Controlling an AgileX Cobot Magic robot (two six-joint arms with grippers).
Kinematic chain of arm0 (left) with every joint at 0, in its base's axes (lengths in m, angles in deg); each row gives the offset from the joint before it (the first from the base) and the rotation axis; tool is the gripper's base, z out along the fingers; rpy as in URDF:
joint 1: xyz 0 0 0.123 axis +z
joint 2: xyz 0 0 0 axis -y
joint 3: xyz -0.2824 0 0.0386 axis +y
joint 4: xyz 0.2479 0 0.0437 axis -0.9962 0 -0.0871
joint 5: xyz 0 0 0 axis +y
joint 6: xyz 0.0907 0 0.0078 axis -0.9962 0 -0.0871
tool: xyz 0 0 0 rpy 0 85 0
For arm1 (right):
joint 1: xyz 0 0 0.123 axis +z
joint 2: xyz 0 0 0 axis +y
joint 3: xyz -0.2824 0 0.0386 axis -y
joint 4: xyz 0.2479 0 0.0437 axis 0.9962 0 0.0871
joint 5: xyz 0 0 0 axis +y
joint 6: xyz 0.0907 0 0.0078 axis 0.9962 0 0.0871
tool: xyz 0 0 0 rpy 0 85 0
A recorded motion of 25 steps. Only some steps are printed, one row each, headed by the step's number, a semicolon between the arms.
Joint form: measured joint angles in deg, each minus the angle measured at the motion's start. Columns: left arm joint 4, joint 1, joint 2, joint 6, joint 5, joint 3; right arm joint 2, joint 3, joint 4, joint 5, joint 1, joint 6.
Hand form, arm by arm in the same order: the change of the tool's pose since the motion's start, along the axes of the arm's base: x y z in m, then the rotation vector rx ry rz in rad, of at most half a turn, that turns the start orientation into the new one. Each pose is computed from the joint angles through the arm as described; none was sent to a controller.
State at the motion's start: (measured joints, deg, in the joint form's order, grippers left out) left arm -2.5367 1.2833 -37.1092 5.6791 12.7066 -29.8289; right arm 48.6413 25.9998 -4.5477 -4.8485 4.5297 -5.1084
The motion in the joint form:
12: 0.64 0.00 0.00 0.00 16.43 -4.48; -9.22 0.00 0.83 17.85 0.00 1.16
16: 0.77 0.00 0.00 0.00 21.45 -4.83; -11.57 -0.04 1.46 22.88 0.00 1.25
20: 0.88 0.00 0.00 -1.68 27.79 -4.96; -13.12 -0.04 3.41 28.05 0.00 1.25
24: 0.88 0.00 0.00 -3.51 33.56 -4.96; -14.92 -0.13 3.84 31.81 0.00 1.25
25: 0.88 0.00 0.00 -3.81 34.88 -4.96; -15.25 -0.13 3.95 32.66 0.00 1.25
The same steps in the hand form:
12: -0.0085 0.0004 0.0019 -0.0157 0.2081 0.0111; -0.0341 -0.0046 -0.0013 0.0164 0.1515 -0.0310
16: -0.0124 0.0004 -0.0030 -0.0198 0.2894 0.0140; -0.0438 -0.0056 -0.0032 0.0241 0.1996 -0.0380
20: -0.0181 0.0004 -0.0106 0.0024 0.3987 0.0045; -0.0517 -0.0054 -0.0072 0.0519 0.2657 -0.0424
24: -0.0240 0.0005 -0.0175 0.0279 0.5004 -0.0090; -0.0594 -0.0058 -0.0091 0.0559 0.3020 -0.0443
25: -0.0255 0.0005 -0.0190 0.0317 0.5236 -0.0114; -0.0610 -0.0059 -0.0096 0.0569 0.3112 -0.0446

